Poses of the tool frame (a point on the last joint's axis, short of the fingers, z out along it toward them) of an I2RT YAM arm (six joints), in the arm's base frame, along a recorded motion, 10 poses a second.
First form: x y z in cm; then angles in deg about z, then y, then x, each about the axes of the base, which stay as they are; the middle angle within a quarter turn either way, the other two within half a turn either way.
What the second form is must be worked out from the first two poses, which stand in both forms.
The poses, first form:
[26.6, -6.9, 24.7, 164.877, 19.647, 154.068]
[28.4, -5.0, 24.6, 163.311, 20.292, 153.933]
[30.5, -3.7, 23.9, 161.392, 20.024, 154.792]
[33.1, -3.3, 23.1, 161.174, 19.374, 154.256]
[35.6, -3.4, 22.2, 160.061, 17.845, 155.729]
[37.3, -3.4, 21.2, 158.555, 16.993, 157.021]
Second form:
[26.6, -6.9, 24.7, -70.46, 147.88, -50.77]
[28.4, -5.0, 24.6, -71.35, 147.41, -49.92]
[30.5, -3.7, 23.9, -72.58, 148.22, -49.45]
[33.1, -3.3, 23.1, -74.30, 148.18, -51.01]
[35.6, -3.4, 22.2, -75.74, 150.20, -51.93]
[37.3, -3.4, 21.2, -76.87, 151.70, -51.95]

